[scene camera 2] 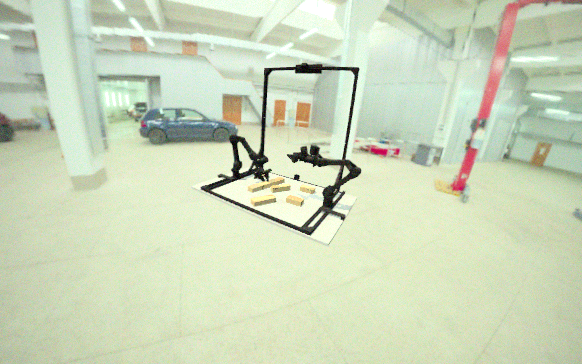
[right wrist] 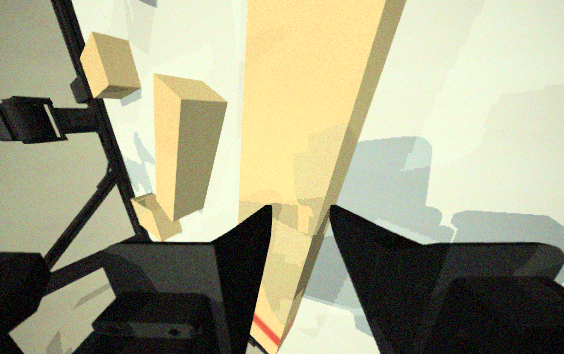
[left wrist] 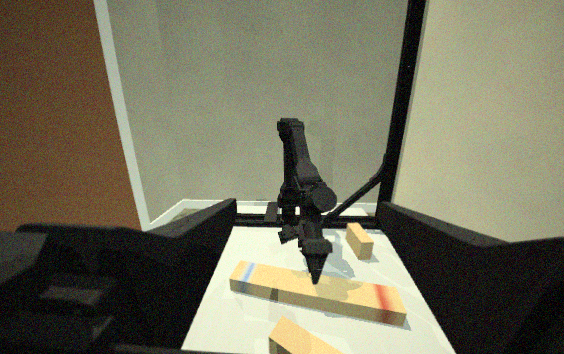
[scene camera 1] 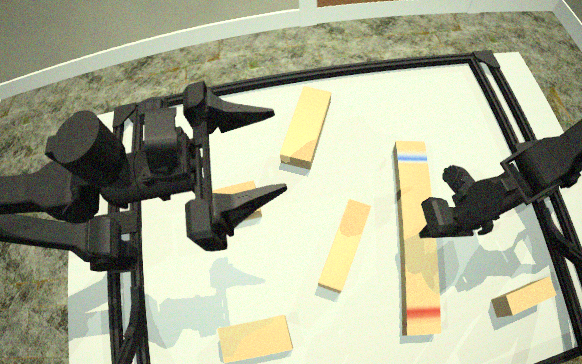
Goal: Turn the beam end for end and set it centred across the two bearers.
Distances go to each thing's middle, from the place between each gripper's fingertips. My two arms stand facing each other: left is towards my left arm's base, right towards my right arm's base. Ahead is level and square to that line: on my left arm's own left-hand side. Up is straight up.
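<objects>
From my right hand, the beam (scene camera 1: 420, 292) is 1 cm below, 1 cm ahead and 1 cm to the left.
My left hand is 32 cm above the beam, and I have that hand 5 cm beyond it and 23 cm to the left of it.
</objects>
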